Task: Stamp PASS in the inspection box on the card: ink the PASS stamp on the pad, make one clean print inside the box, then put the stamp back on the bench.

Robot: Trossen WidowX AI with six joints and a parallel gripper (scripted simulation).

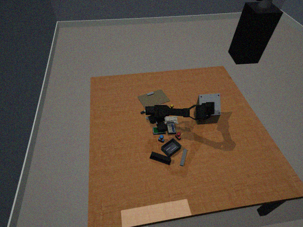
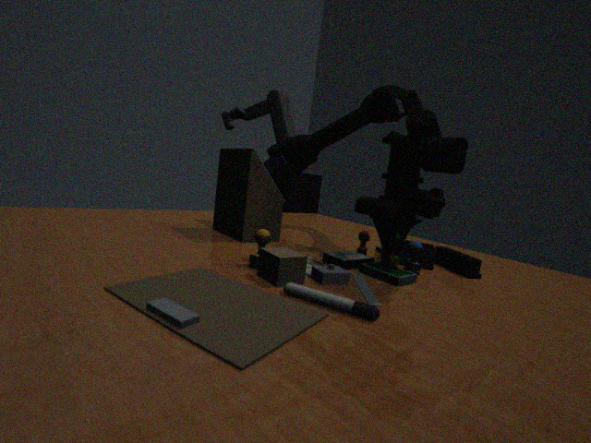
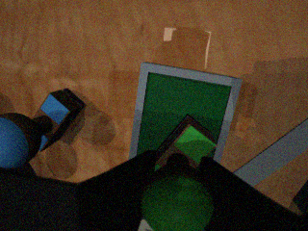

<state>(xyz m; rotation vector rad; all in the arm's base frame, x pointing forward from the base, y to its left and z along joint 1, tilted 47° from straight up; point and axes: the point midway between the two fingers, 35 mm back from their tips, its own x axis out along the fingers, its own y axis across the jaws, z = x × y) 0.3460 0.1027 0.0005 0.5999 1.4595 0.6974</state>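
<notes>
Now: the green ink pad 4 cm below my gripper tip. Round my gripper tip: green stamp right at my gripper tip; red stamp 13 cm behind, 8 cm to the left, 2 cm below; blue stamp 9 cm to the left, 2 cm below.
</notes>
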